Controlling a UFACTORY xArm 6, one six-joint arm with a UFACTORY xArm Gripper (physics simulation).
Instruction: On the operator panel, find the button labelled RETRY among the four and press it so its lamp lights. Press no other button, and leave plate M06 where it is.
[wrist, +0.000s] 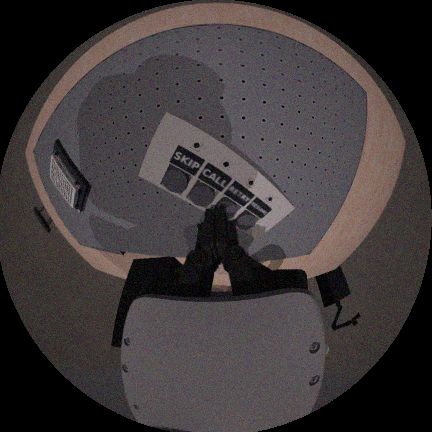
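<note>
The operator panel is a pale, slanted box in the middle of the wrist view, with four dark round buttons in a row. The SKIP button is leftmost, then the CALL button, then the RETRY button, then a fourth button whose label is too blurred to read. Four small lamps above the labels look dark, including the RETRY lamp. My gripper is shut and empty. Its tips overlap the lower left of the RETRY button in view, close to the CALL button; contact cannot be told.
A white gridded plate, probably M06, sits in a black holder at the far left; no label is readable. The panel rests on a grey perforated mat with a wooden table rim around it. Arm shadows cross the mat.
</note>
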